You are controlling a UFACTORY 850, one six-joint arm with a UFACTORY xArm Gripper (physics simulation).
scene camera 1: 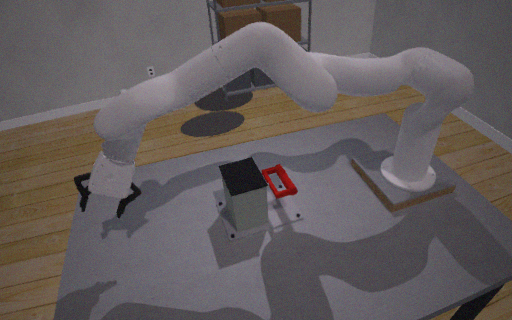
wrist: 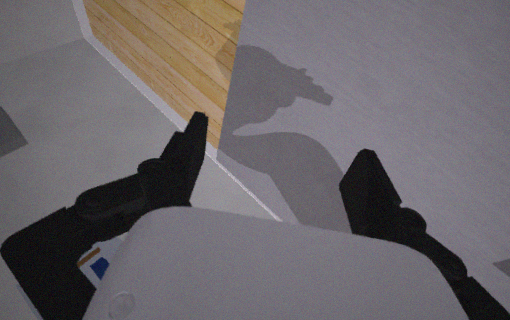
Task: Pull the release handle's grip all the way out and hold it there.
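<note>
The release handle's red rectangular grip point(scene camera 1: 292, 190) is in the middle of the table in scene camera 1, close to the right side of a pale box with a black top point(scene camera 1: 245, 200). The box stands on a light base plate point(scene camera 1: 286, 216) with dark bolts. The grip does not show in the wrist view. My gripper point(scene camera 1: 101, 211) point(wrist: 279, 152) is open with nothing between its fingers. It is above the table's left end, well to the left of the box and apart from the grip. How the grip joins the box is partly hidden.
The grey table point(scene camera 1: 165, 280) carries the arm's wood-edged mounting board point(scene camera 1: 422, 198) at the right. A shelf rack point(scene camera 1: 309, 30) with cardboard boxes stands behind the table. In the wrist view, the table edge, the wooden floor point(wrist: 175, 55) and a wall show.
</note>
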